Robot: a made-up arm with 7 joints. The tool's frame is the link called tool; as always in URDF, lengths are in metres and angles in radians. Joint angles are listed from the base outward.
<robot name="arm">
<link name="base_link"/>
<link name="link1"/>
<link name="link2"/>
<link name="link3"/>
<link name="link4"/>
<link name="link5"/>
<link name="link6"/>
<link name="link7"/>
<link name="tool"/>
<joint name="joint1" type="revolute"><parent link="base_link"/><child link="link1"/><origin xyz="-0.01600 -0.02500 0.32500"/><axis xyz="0 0 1"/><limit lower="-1.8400" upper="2.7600"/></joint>
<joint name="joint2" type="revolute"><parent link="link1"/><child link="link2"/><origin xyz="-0.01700 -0.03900 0.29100"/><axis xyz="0 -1 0"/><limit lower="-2.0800" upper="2.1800"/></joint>
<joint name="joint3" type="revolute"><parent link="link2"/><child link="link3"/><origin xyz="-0.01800 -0.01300 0.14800"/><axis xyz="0 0 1"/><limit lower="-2.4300" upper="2.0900"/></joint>
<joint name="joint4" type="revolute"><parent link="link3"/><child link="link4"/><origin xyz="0.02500 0.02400 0.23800"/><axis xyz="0 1 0"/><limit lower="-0.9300" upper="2.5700"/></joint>
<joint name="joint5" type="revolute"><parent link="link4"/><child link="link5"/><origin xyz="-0.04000 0.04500 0.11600"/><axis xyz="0 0 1"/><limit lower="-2.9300" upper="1.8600"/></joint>
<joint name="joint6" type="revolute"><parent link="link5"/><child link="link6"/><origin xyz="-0.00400 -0.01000 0.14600"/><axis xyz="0 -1 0"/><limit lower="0.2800" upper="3.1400"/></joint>
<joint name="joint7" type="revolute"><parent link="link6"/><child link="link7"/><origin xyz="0.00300 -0.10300 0.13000"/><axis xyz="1 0 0"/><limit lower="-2.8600" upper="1.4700"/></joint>
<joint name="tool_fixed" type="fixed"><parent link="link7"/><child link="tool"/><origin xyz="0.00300 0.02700 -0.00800" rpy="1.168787 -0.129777 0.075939"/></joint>
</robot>
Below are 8 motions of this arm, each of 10 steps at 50 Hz.
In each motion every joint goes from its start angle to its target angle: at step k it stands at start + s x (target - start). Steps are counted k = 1, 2, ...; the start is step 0. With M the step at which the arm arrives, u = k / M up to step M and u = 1 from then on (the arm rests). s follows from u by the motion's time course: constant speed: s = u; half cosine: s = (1 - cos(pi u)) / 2; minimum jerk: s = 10 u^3 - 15 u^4 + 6 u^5.
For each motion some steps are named. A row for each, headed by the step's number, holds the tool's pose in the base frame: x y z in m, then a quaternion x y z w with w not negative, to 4 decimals.
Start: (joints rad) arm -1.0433 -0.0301 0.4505 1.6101 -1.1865 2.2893 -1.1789
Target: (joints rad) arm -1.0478 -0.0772 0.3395 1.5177 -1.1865 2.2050 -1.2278
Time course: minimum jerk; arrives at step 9
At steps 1, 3, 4, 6, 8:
1: 0.1808 -0.0767 1.1634 -0.5755 -0.0547 0.0263 0.8156
3: 0.1816 -0.0853 1.1662 -0.5803 -0.0447 0.0087 0.8131
4: 0.1822 -0.0933 1.1686 -0.5847 -0.0349 -0.0076 0.8105
6: 0.1832 -0.1102 1.1736 -0.5934 -0.0136 -0.0416 0.8037
8: 0.1835 -0.1186 1.1759 -0.5975 -0.0024 -0.0584 0.7998

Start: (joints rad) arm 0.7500 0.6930 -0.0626 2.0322 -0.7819 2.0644 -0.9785
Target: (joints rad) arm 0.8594 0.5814 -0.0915 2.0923 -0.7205 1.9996 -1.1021
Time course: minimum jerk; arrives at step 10
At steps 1, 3, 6, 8, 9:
1: -0.0725 -0.0881 1.1478 -0.1792 -0.3764 0.4400 0.7954
3: -0.0605 -0.0827 1.1481 -0.1829 -0.3640 0.4452 0.7974
6: -0.0220 -0.0622 1.1464 -0.1985 -0.3220 0.4635 0.8013
8: -0.0037 -0.0506 1.1441 -0.2078 -0.3008 0.4730 0.8016
9: -0.0004 -0.0483 1.1436 -0.2097 -0.2968 0.4748 0.8015

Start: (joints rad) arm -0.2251 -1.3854 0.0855 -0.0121 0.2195 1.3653 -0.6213
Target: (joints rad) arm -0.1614 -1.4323 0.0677 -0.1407 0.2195 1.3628 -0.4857
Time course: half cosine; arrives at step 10
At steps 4, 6, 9, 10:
4: 0.5694 -0.2561 0.8576 0.4250 -0.0674 0.0111 0.9026
6: 0.5698 -0.2434 0.8597 0.4397 -0.0768 0.0241 0.8945
9: 0.5698 -0.2301 0.8618 0.4550 -0.0859 0.0381 0.8855
10: 0.5697 -0.2290 0.8619 0.4561 -0.0866 0.0392 0.8848

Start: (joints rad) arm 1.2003 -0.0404 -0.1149 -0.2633 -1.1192 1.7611 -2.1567
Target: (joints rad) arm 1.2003 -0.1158 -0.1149 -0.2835 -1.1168 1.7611 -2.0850
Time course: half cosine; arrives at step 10
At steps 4, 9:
4: -0.1804 -0.2037 1.1988 -0.2799 -0.6475 -0.3983 0.5863
9: -0.1704 -0.1794 1.2053 -0.2797 -0.6613 -0.3696 0.5898

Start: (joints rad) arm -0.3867 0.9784 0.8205 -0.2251 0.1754 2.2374 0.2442
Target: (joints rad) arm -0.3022 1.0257 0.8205 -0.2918 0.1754 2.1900 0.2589
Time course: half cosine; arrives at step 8
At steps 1, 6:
1: -0.5628 -0.0006 0.8384 -0.0176 0.4465 -0.8715 0.2020
6: -0.5724 -0.0450 0.8089 -0.0117 0.4287 -0.8691 0.2464

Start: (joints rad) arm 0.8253 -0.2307 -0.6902 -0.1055 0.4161 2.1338 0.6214
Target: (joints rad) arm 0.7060 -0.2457 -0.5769 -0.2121 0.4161 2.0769 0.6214
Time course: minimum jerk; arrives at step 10
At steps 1, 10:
1: -0.0162 -0.0636 1.1992 0.4874 -0.3957 0.7722 0.0974
10: -0.0302 -0.0755 1.1953 0.4764 -0.3949 0.7799 0.0938

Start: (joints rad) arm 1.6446 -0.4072 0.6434 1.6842 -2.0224 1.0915 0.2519
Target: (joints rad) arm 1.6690 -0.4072 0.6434 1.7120 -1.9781 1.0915 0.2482
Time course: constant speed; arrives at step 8
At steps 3, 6, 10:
3: -0.3682 0.2242 0.9391 -0.2830 -0.0830 0.8289 0.4753
6: -0.3704 0.2212 0.9378 -0.2860 -0.0755 0.8312 0.4708
10: -0.3718 0.2192 0.9369 -0.2880 -0.0705 0.8326 0.4678

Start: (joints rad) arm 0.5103 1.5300 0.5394 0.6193 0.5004 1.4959 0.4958
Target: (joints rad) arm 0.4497 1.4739 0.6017 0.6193 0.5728 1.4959 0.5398
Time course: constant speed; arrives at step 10
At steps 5, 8, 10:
5: -0.5961 -0.4017 0.7628 -0.2778 0.1005 -0.9540 0.0509
8: -0.5997 -0.3873 0.7772 -0.2817 0.0748 -0.9556 0.0445
10: -0.6018 -0.3776 0.7868 -0.2845 0.0577 -0.9561 0.0403

